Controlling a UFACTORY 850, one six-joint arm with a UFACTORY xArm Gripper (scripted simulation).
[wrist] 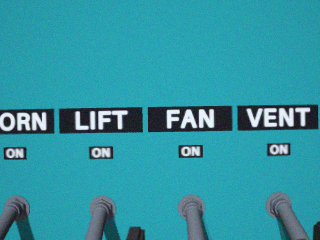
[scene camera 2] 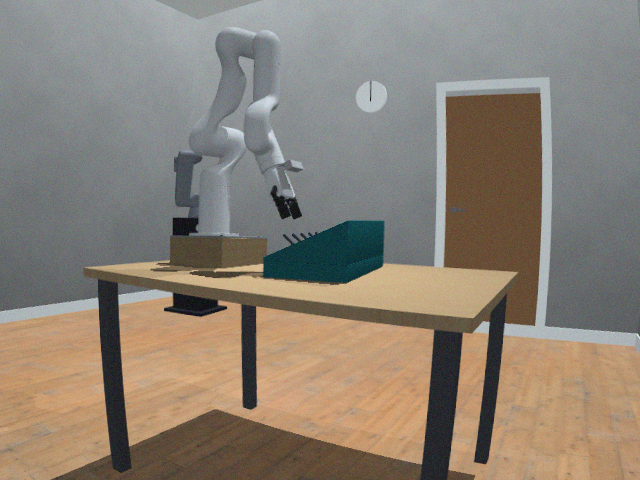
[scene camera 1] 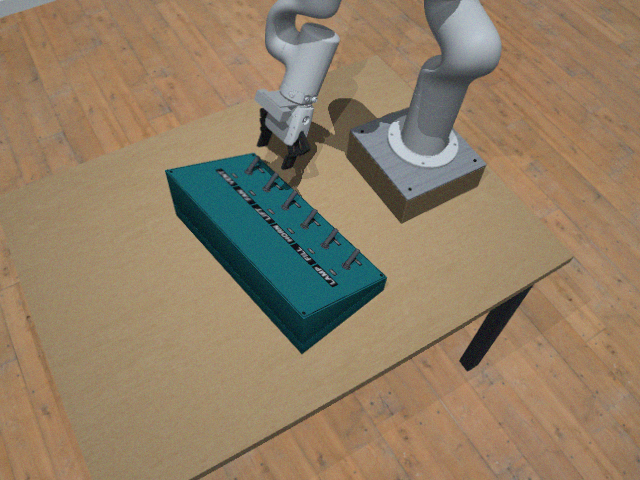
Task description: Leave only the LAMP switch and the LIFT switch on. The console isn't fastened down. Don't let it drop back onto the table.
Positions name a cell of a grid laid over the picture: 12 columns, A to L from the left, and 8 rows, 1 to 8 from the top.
I see my gripper (scene camera 1: F3) and a teal console (scene camera 1: F5).
The teal console shows as well in the wrist view (wrist: F4) and in scene camera 2 (scene camera 2: G5). My gripper is seen too in scene camera 2 (scene camera 2: F4).
